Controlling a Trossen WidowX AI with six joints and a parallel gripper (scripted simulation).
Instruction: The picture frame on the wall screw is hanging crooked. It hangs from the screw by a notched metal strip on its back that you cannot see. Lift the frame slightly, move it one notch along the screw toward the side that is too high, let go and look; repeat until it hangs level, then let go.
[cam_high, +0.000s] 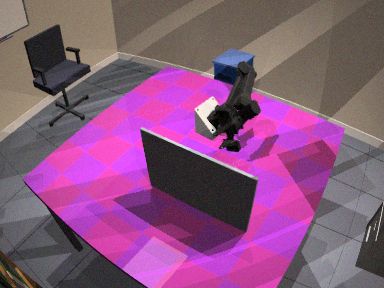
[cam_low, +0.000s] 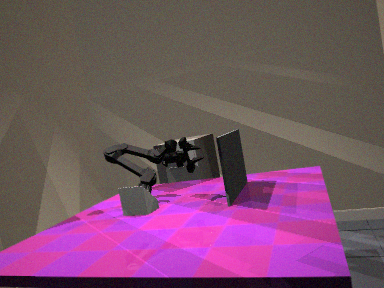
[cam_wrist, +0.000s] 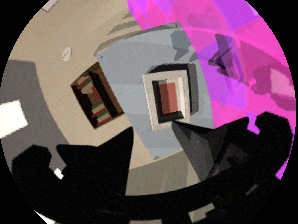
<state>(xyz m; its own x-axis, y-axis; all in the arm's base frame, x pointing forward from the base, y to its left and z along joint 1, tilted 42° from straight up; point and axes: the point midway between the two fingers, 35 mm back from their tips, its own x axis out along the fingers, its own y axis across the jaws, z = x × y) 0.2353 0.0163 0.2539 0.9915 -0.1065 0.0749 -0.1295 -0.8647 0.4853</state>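
Now: gripper tip 14 cm short of the picture frame, 6 cm above it and 1 cm to the right of it. From my gripper tip the other things lie so: grey wall panel: 15 cm ahead, 7 cm below.
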